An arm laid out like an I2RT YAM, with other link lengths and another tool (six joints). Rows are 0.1 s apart.
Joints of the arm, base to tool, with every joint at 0 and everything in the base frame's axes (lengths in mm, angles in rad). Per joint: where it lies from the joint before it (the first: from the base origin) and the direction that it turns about. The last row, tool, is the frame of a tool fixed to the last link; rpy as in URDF.
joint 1: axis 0 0 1 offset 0 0 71.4
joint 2: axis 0 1 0 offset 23.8 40.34 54.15
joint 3: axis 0 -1 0 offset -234.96 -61.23 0
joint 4: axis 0 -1 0 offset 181.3 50.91 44.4
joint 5: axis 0 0 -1 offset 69.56 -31.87 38.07
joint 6: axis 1 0 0 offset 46.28 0 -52.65
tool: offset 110 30 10 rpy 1.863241 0.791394 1.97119
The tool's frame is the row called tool.
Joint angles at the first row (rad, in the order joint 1, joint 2, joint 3, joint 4, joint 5, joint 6):
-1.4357, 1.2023, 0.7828, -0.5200, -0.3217, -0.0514
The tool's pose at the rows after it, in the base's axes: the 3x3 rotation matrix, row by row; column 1 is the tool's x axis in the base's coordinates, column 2 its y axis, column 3 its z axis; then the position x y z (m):
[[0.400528 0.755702 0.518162], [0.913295 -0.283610 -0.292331], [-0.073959 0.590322 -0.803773]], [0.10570 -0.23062 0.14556]
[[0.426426 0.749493 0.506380], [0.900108 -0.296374 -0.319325], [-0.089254 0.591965 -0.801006]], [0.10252 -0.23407 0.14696]
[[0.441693 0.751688 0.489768], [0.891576 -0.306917 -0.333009], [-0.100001 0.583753 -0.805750]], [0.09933 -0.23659 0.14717]
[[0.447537 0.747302 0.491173], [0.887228 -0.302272 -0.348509], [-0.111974 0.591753 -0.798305]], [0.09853 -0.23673 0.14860]
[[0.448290 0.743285 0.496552], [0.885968 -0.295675 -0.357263], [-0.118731 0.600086 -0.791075]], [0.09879 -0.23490 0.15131]
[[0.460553 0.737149 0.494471], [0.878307 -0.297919 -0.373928], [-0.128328 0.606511 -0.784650]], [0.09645 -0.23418 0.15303]
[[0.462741 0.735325 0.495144], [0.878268 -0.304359 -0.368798], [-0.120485 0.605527 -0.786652]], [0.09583 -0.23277 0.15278]
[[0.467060 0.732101 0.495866], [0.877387 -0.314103 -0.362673], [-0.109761 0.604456 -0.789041]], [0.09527 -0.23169 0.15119]
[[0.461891 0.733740 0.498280], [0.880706 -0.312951 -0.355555], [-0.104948 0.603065 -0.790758]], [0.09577 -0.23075 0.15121]
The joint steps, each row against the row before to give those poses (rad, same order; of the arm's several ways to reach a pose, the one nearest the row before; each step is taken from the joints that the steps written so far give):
-0.0138, -0.0167, 0.0050, -0.0012, -0.0056, 0.0268
-0.0021, -0.0098, -0.0060, 0.0167, 0.0208, 0.0187
-0.0018, -0.0004, 0.0035, 0.0015, 0.0211, 0.0046
-0.0032, -0.0148, -0.0122, 0.0145, -0.0001, 0.0039
-0.0007, -0.0192, -0.0053, -0.0013, -0.0046, 0.0032
-0.0078, -0.0207, -0.0109, 0.0049, 0.0021, 0.0059
-0.0036, -0.0023, 0.0021, -0.0119, -0.0030, 0.0007
-0.0029, 0.0010, -0.0025, -0.0055, -0.0020, 0.0041
-0.0006, 0.0020, 0.0047, -0.0092, -0.0049, -0.0046

